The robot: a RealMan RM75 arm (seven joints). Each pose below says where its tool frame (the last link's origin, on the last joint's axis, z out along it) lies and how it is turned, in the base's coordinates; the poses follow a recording.
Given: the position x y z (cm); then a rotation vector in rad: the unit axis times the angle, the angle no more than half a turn.
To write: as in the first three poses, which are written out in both.
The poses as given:
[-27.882 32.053 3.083 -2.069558 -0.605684 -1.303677]
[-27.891 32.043 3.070 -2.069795 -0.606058 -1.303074]
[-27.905 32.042 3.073 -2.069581 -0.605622 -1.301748]
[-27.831 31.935 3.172 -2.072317 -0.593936 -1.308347]
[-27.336 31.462 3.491 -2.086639 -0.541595 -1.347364]
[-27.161 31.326 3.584 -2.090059 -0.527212 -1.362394]
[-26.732 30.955 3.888 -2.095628 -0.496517 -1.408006]
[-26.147 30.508 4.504 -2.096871 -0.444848 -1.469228]
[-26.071 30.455 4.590 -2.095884 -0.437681 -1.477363]
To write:
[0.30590 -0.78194 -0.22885 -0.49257 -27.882 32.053 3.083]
[0.30592 -0.78203 -0.22899 -0.49234 -27.891 32.043 3.070]
[0.30638 -0.78213 -0.22888 -0.49195 -27.905 32.042 3.073]
[0.30500 -0.78263 -0.22431 -0.49411 -27.831 31.935 3.172]
[0.29523 -0.78421 -0.20355 -0.50638 -27.336 31.462 3.491]
[0.29151 -0.78404 -0.19777 -0.51107 -27.161 31.326 3.584]
[0.28045 -0.78176 -0.18522 -0.52525 -26.732 30.955 3.888]
[0.26811 -0.77734 -0.16491 -0.54467 -26.147 30.508 4.504]
[0.26686 -0.77648 -0.16215 -0.54733 -26.071 30.455 4.590]

